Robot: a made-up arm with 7 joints. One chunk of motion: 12 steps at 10 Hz.
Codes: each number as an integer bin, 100 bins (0 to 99) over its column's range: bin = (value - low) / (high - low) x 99, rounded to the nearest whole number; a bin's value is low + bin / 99 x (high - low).
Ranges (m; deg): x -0.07..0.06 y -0.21..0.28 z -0.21..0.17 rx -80..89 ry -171..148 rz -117..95
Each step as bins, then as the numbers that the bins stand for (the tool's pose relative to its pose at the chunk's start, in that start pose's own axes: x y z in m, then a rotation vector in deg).
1 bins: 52 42 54 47 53 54
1 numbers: -0.0017 -0.0021 -0.0027 0.23 -0.22 -1.36
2 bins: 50 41 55 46 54 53
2 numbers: -0.0043 -0.0071 0.0011 -1.47 3.00 -3.51
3 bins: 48 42 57 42 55 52
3 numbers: -0.0070 -0.0021 0.0088 -8.30 6.22 -5.65
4 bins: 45 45 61 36 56 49
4 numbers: -0.0109 0.0127 0.0241 -18.55 9.44 -12.07
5 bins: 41 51 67 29 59 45
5 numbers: -0.0162 0.0424 0.0472 -30.49 19.11 -20.64
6 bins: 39 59 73 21 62 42
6 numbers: -0.0188 0.0820 0.0702 -44.15 28.78 -27.06
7 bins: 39 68 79 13 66 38
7 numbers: -0.0188 0.1266 0.0932 -57.81 41.67 -35.63
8 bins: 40 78 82 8 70 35
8 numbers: -0.0175 0.1761 0.1047 -66.34 54.56 -42.05
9 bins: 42 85 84 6 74 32
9 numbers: -0.0148 0.2107 0.1124 -69.76 67.44 -48.47
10 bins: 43 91 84 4 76 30
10 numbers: -0.0135 0.2404 0.1124 -73.17 73.89 -52.76
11 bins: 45 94 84 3 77 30
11 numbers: -0.0109 0.2553 0.1124 -74.88 77.11 -52.76
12 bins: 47 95 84 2 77 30
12 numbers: -0.0083 0.2602 0.1124 -76.59 77.11 -52.76
